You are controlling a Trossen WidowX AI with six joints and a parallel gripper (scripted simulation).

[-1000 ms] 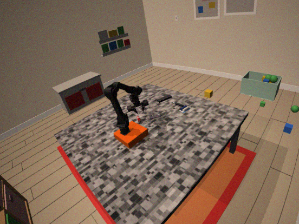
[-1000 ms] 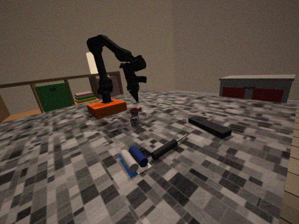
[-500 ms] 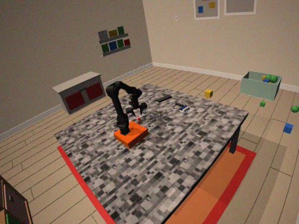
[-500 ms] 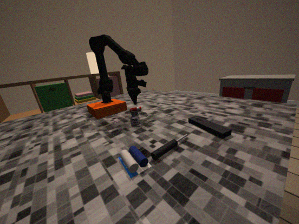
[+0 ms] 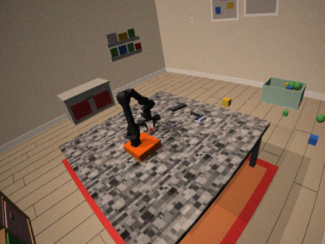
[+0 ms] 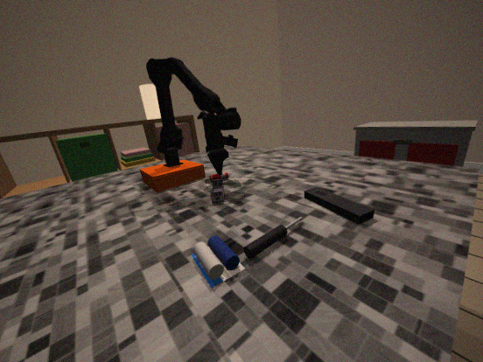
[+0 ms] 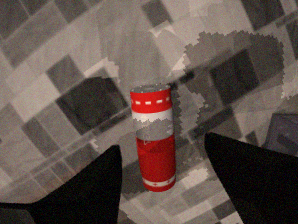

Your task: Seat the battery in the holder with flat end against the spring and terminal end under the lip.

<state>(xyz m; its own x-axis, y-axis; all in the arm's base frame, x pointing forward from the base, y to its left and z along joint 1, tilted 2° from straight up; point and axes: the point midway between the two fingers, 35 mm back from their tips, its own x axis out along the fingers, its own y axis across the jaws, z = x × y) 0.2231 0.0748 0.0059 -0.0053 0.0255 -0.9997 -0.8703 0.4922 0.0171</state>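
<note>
Now: gripper tip 10 mm above the battery. Also, from my gripper tip: black remote 420 mm ahead, 30 mm to the left, 10 mm below; then dark screwdriver 380 mm ahead, 150 mm to the right, 20 mm below.
</note>
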